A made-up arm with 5 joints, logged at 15 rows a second.
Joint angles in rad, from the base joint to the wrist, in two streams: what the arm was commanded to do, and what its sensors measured. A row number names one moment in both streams.
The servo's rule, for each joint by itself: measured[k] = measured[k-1] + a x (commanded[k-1-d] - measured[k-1]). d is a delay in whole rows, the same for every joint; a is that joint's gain. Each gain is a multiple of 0.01, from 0.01 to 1. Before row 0 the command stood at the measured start. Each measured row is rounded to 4 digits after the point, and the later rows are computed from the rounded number. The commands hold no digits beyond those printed.
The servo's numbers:
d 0
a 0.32 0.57 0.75 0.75 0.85
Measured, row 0:
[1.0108, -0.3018, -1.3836, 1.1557, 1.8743]
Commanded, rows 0 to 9:
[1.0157, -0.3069, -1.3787, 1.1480, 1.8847]
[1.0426, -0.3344, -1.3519, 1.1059, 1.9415]
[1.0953, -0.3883, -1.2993, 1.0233, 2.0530]
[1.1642, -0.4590, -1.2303, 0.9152, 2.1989]
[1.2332, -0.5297, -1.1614, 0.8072, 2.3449]
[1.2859, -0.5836, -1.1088, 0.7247, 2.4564]
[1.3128, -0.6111, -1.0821, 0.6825, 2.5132]
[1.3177, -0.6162, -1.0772, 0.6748, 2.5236]
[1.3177, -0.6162, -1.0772, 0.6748, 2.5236]
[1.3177, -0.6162, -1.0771, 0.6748, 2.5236]
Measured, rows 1 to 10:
[1.0124, -0.3047, -1.3799, 1.1499, 1.8831]
[1.0221, -0.3216, -1.3589, 1.1169, 1.9327]
[1.0455, -0.3596, -1.3142, 1.0467, 2.0350]
[1.0835, -0.4163, -1.2513, 0.9481, 2.1743]
[1.1314, -0.4809, -1.1839, 0.8424, 2.3193]
[1.1808, -0.5394, -1.1276, 0.7541, 2.4358]
[1.2230, -0.5803, -1.0935, 0.7004, 2.5016]
[1.2533, -0.6008, -1.0813, 0.6812, 2.5203]
[1.2739, -0.6096, -1.0782, 0.6764, 2.5231]
[1.2879, -0.6134, -1.0774, 0.6752, 2.5235]

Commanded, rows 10 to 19:
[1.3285, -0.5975, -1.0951, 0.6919, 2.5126]
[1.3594, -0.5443, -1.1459, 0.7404, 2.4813]
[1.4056, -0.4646, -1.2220, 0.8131, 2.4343]
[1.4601, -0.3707, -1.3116, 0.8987, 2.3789]
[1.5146, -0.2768, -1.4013, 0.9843, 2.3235]
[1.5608, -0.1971, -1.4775, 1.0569, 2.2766]
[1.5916, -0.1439, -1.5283, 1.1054, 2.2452]
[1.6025, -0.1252, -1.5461, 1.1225, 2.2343]
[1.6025, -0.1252, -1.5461, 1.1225, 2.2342]
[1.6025, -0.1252, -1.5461, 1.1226, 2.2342]
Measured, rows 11 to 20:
[1.3009, -0.6043, -1.0907, 0.6877, 2.5142]
[1.3196, -0.5701, -1.1321, 0.7272, 2.4862]
[1.3471, -0.5100, -1.1995, 0.7916, 2.4421]
[1.3833, -0.4306, -1.2836, 0.8719, 2.3884]
[1.4253, -0.3429, -1.3719, 0.9562, 2.3332]
[1.4687, -0.2598, -1.4511, 1.0317, 2.2851]
[1.5080, -0.1937, -1.5090, 1.0870, 2.2512]
[1.5382, -0.1547, -1.5368, 1.1136, 2.2368]
[1.5588, -0.1379, -1.5438, 1.1203, 2.2346]
[1.5728, -0.1307, -1.5455, 1.1220, 2.2343]

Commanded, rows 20 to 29:
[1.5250, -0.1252, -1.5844, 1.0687, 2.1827]
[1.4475, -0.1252, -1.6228, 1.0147, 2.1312]
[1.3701, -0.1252, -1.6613, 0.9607, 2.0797]
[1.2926, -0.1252, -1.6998, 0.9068, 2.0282]
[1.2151, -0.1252, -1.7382, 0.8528, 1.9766]
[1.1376, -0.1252, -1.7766, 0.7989, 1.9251]
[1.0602, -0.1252, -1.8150, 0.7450, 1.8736]
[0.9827, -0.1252, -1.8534, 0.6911, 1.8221]
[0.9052, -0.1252, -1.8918, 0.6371, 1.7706]
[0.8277, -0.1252, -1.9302, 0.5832, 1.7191]
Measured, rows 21 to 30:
[1.5575, -0.1276, -1.5747, 1.0820, 2.1904]
[1.5223, -0.1262, -1.6108, 1.0315, 2.1401]
[1.4736, -0.1256, -1.6487, 0.9784, 2.0888]
[1.4157, -0.1254, -1.6870, 0.9247, 2.0373]
[1.3515, -0.1253, -1.7254, 0.8708, 1.9857]
[1.2831, -0.1252, -1.7638, 0.8169, 1.9342]
[1.2118, -0.1252, -1.8022, 0.7630, 1.8827]
[1.1385, -0.1252, -1.8406, 0.7091, 1.8312]
[1.0638, -0.1252, -1.8790, 0.6551, 1.7797]
[0.9882, -0.1252, -1.9174, 0.6012, 1.7282]

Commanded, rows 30 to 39:
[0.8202, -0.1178, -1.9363, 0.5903, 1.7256]
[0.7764, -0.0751, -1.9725, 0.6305, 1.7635]
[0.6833, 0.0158, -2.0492, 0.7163, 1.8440]
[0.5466, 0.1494, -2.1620, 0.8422, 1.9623]
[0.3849, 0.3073, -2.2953, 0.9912, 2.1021]
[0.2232, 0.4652, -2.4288, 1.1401, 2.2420]
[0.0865, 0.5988, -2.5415, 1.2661, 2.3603]
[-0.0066, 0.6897, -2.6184, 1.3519, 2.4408]
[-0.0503, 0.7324, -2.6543, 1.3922, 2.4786]
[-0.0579, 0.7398, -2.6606, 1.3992, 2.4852]
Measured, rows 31 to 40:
[0.9344, -0.1210, -1.9316, 0.5930, 1.7260]
[0.8838, -0.0948, -1.9623, 0.6211, 1.7579]
[0.8196, -0.0318, -2.0275, 0.6925, 1.8311]
[0.7322, 0.0715, -2.1284, 0.8048, 1.9426]
[0.6211, 0.2059, -2.2536, 0.9446, 2.0782]
[0.4938, 0.3537, -2.3850, 1.0912, 2.2174]
[0.3635, 0.4934, -2.5024, 1.2224, 2.3389]
[0.2451, 0.6053, -2.5894, 1.3195, 2.4255]
[0.1506, 0.6777, -2.6381, 1.3740, 2.4706]
[0.0839, 0.7131, -2.6550, 1.3929, 2.4830]

